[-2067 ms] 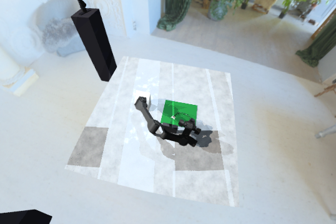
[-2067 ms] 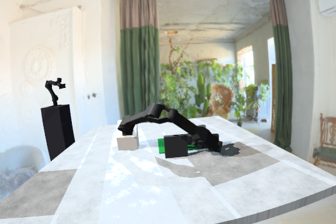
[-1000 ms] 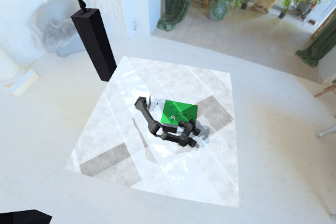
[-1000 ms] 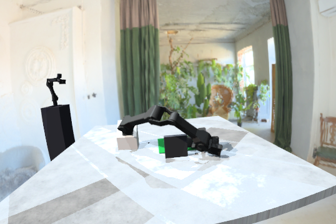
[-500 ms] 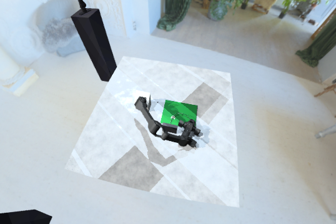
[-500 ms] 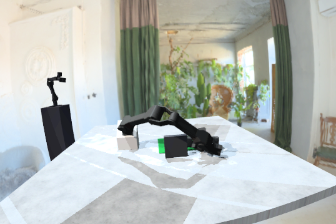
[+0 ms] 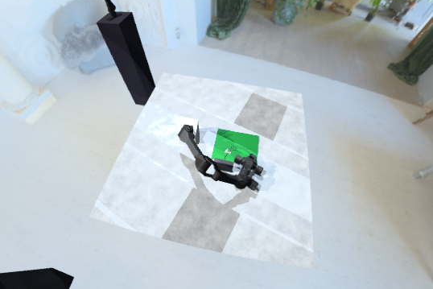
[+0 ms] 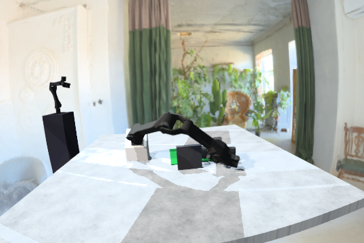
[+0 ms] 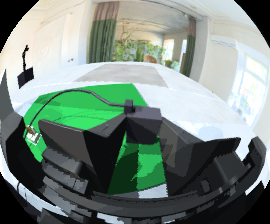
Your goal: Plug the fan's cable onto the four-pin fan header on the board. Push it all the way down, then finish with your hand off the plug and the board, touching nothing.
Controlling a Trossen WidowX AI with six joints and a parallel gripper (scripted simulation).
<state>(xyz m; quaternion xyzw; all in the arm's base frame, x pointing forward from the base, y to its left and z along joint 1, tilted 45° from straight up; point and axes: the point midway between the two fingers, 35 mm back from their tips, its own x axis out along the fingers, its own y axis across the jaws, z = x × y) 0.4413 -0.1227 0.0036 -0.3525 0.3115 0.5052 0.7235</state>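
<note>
The dark plug lies 1 cm below my gripper tip. Also, from my gripper tip: white header: 17 cm behind, 1 cm to the left, 3 cm below; then green board: 12 cm behind, 6 cm to the left, 5 cm below; then black fan: 18 cm behind, 11 cm to the right, 3 cm above.
</note>
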